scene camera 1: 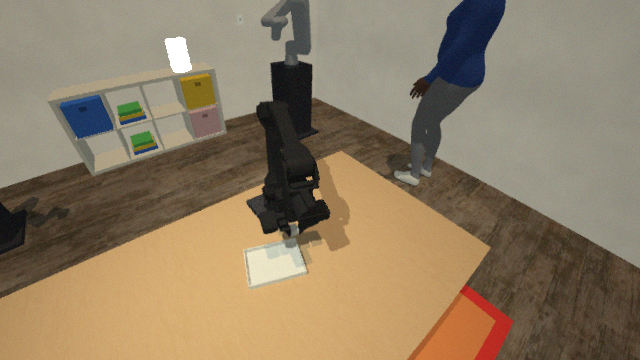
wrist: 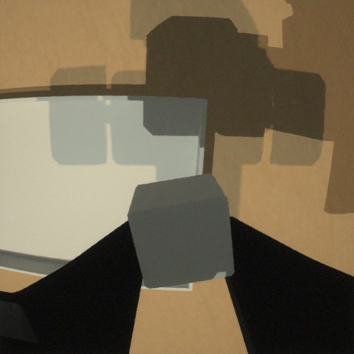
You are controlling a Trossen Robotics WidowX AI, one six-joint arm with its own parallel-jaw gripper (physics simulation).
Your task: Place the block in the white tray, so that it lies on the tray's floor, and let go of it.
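Places are measured from the arm's base along level axes (x ahead, y left, z up), in centimetres.
Pixels of known places: gripper, fingertip midpoint: (scene camera 1: 294,234); arm's base, link origin: (scene camera 1: 275,207).
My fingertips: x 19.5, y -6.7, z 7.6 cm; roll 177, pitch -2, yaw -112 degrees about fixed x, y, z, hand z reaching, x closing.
Ahead of a thing's pixels: the offset from my fingertips to its top centre. Level surfaces: height alone.
A grey block @(dx -0.6, dy +0.2, dz +2.6 cm) (wrist: 182,240) (scene camera 1: 294,230) is held between the two black fingers of my gripper (wrist: 181,229) (scene camera 1: 292,232), which is shut on it. The white tray @(dx -1.1, dy -7.4, dz -7.3 cm) (scene camera 1: 277,285) (wrist: 202,135) lies flat on the table. In the wrist view the block hangs above the tray's right side and hides part of its wall; a bit of rim shows just below the block. In the scene view the block is at the tray's back right edge, raised above the table. The shadow of the arm falls across the tray's floor. The block's exact height is hard to tell.
The wooden table @(dz -9.3 cm) (scene camera 1: 175,300) bears the arm's base (scene camera 1: 257,207) behind the tray. An orange and red object (scene camera 1: 462,330) is at the table's right front edge. A shelf unit (scene camera 1: 135,81), another robot on a black pedestal (scene camera 1: 292,90) and a person (scene camera 1: 435,105) stand beyond the table.
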